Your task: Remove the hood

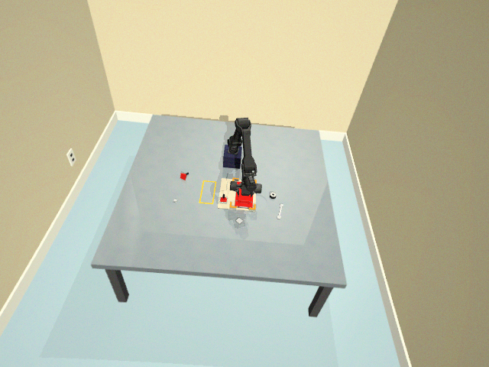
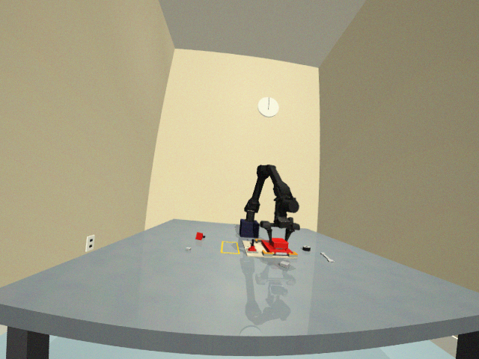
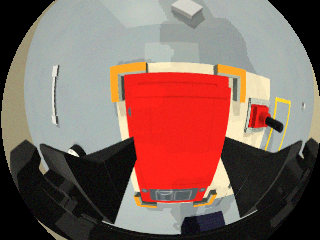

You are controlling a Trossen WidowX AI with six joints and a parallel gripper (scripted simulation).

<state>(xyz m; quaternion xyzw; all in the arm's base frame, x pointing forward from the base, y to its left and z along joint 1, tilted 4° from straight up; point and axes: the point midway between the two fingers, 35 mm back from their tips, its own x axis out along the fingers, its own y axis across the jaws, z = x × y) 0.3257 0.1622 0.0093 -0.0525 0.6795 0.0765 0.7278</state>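
Now: gripper tip 40 mm to the left of the cream plate, 40 mm past it and 30 mm above it. The rest, counted from my gripper tip: white wrench 230 mm to the left, 40 mm below, 10 mm ahead; black wheel 160 mm to the left, 100 mm behind, 40 mm below; red hood right at my gripper tip.
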